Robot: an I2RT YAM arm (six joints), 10 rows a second.
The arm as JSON. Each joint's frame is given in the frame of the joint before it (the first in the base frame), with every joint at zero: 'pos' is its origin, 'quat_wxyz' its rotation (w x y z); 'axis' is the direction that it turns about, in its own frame. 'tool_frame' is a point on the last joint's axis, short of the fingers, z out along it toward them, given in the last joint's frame.
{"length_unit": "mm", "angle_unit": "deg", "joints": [
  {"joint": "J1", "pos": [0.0, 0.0, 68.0], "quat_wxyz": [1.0, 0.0, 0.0, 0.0], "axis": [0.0, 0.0, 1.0]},
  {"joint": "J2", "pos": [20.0, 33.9, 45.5], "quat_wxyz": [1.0, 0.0, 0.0, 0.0], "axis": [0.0, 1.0, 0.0]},
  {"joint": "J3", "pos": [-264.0, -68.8, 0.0], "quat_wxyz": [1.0, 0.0, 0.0, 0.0], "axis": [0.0, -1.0, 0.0]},
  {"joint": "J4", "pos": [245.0, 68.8, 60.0], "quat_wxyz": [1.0, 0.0, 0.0, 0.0], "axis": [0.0, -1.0, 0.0]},
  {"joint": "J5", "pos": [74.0, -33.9, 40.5], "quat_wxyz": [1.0, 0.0, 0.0, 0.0], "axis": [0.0, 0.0, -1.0]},
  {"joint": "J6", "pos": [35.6, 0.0, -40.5], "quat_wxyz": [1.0, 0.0, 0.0, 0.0], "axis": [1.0, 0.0, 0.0]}
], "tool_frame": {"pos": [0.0, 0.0, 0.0], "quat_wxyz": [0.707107, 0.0, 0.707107, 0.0]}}
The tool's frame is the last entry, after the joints.
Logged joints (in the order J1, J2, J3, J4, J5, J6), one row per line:
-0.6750, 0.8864, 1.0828, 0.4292, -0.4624, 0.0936
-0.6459, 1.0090, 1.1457, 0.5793, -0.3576, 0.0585
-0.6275, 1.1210, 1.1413, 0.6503, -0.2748, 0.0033
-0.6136, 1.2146, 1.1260, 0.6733, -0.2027, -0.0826
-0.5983, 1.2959, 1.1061, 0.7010, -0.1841, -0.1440
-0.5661, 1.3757, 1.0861, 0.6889, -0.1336, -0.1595
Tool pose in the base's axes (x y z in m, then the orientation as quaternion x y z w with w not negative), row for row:
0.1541, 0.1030, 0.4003, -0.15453, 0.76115, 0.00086, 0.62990
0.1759, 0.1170, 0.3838, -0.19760, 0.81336, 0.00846, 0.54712
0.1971, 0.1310, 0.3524, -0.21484, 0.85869, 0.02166, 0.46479
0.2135, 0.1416, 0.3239, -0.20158, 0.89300, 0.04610, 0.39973
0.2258, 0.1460, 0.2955, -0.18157, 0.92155, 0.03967, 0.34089
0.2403, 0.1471, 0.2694, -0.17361, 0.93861, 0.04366, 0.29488
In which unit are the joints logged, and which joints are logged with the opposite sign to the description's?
The joints are logged in radians. Opposite sign: J1, J4, J5, J6.
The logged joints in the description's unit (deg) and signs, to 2 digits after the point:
38.67, 50.79, 62.04, -24.59, 26.49, -5.36
37.01, 57.81, 65.64, -33.19, 20.49, -3.35
35.95, 64.23, 65.39, -37.26, 15.74, -0.19
35.16, 69.59, 64.52, -38.58, 11.61, 4.73
34.28, 74.25, 63.37, -40.16, 10.55, 8.25
32.44, 78.82, 62.23, -39.47, 7.65, 9.14

